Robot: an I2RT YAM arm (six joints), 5 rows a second.
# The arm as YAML. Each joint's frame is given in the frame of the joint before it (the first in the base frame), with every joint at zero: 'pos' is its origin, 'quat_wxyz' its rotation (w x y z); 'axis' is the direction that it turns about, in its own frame. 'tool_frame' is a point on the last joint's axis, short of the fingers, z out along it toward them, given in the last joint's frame.
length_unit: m
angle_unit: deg
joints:
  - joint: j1
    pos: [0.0, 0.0, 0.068]
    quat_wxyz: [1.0, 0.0, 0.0, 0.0]
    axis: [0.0, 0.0, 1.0]
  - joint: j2
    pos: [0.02, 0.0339, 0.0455]
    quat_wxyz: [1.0, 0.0, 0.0, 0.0]
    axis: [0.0, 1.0, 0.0]
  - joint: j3
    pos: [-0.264, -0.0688, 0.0]
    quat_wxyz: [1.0, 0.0, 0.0, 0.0]
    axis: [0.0, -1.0, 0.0]
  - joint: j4
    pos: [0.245, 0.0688, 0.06]
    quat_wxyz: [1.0, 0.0, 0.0, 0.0]
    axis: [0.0, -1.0, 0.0]
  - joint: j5
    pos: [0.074, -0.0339, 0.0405]
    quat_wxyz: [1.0, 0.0, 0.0, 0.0]
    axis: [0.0, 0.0, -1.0]
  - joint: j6
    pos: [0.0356, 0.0, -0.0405]
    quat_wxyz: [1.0, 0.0, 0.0, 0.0]
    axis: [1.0, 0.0, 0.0]
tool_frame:
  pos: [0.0, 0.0, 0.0]
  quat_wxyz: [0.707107, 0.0, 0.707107, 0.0]
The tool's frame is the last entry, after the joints.
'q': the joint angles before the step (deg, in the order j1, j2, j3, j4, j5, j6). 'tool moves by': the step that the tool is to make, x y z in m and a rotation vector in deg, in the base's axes. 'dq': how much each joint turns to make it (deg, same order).
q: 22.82 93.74 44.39 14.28 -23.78 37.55
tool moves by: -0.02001 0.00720 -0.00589 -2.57 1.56 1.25
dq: 2.86 -2.31 -2.89 -2.07 2.31 -0.45
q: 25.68 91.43 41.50 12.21 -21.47 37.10
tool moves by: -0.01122 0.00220 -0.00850 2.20 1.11 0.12
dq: 1.21 -0.44 -3.35 3.94 -0.62 2.83
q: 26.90 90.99 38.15 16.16 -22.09 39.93
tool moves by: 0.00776 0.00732 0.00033 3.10 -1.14 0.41
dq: 0.41 2.34 1.06 4.47 -1.29 1.99
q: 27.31 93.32 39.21 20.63 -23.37 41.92
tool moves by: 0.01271 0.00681 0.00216 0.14 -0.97 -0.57
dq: 0.11 2.59 3.09 0.46 0.75 0.11
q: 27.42 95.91 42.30 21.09 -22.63 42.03
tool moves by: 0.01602 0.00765 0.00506 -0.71 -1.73 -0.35
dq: 0.00 2.69 4.30 -0.81 1.06 -1.10
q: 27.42 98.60 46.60 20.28 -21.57 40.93
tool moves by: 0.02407 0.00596 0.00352 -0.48 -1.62 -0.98
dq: -0.83 4.11 5.74 -0.76 0.74 -0.98
